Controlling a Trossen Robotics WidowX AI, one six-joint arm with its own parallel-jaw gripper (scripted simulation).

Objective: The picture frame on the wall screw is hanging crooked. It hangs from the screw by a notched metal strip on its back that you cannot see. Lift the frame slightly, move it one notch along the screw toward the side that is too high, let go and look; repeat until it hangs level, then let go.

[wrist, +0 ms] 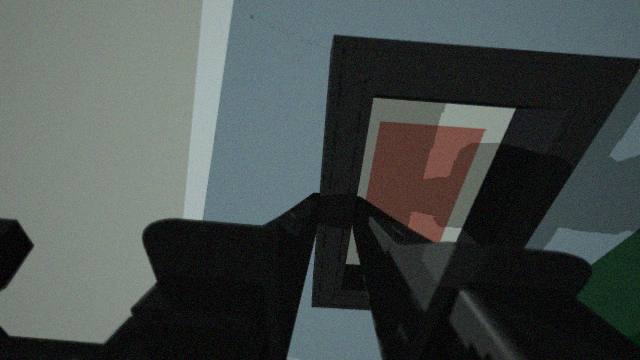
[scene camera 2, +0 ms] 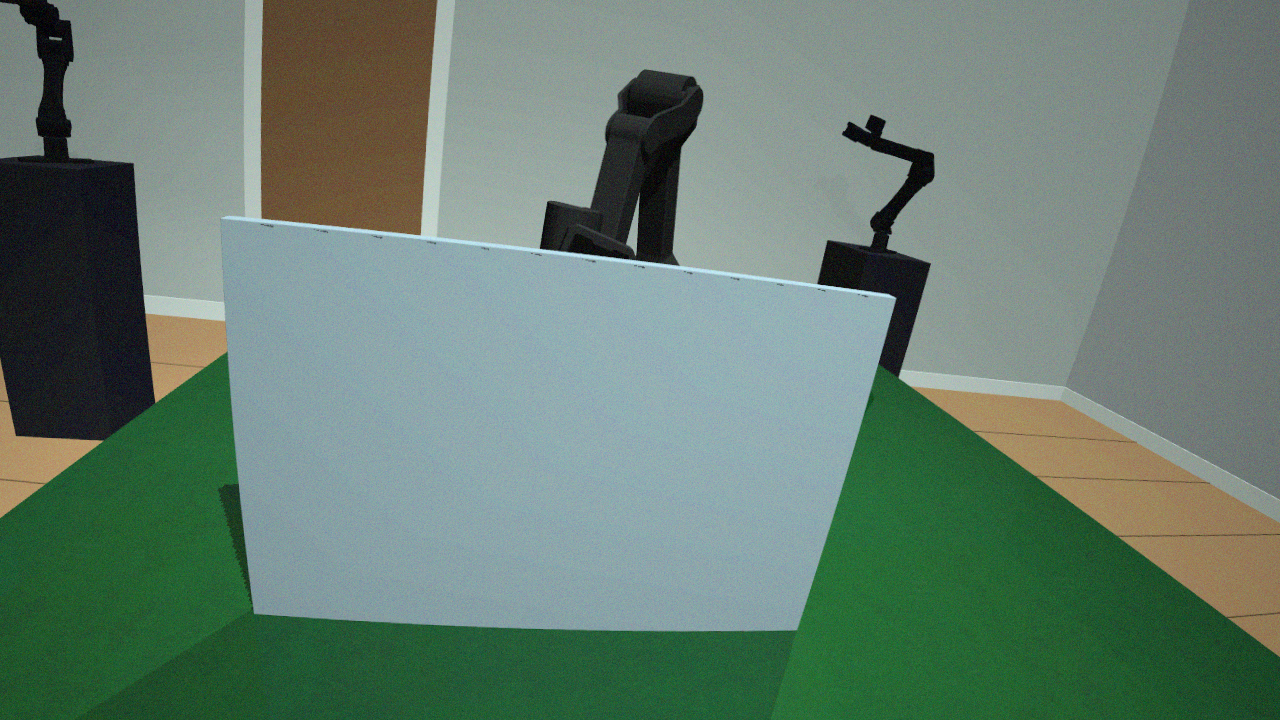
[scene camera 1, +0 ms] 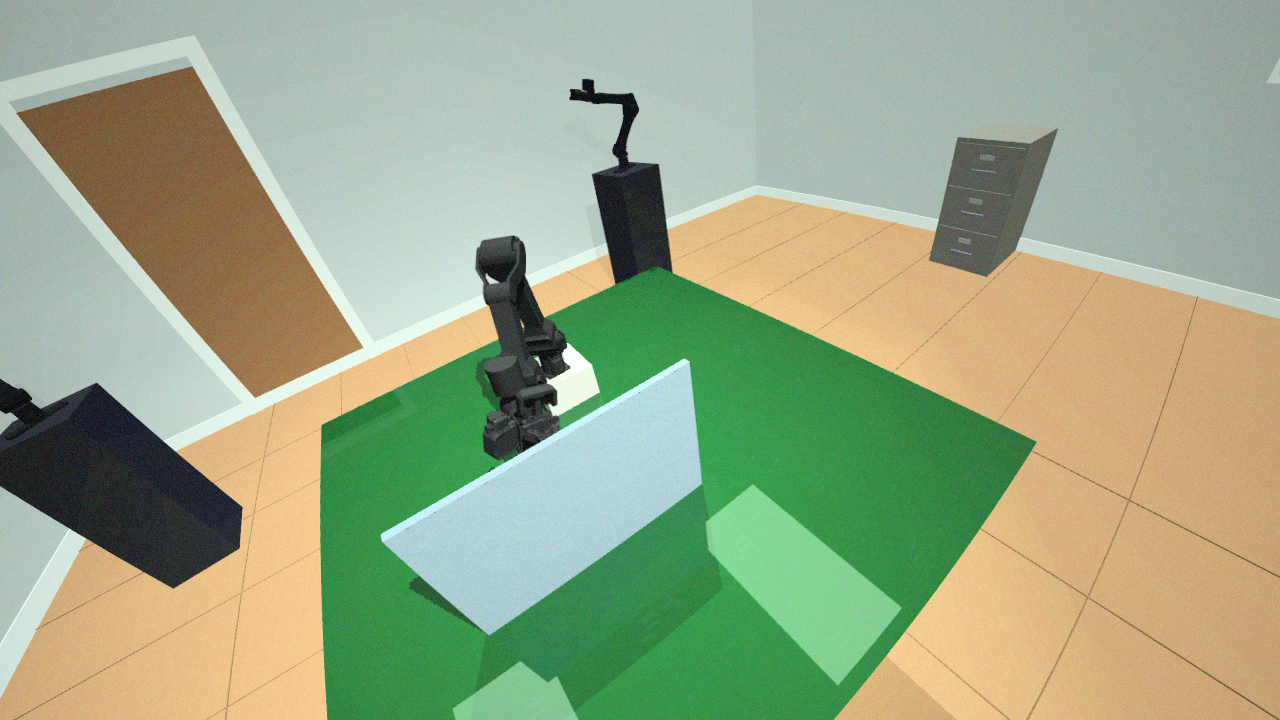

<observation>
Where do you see a wall panel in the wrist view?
267,153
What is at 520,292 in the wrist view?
My gripper.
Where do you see a picture frame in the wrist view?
At 471,144
</observation>
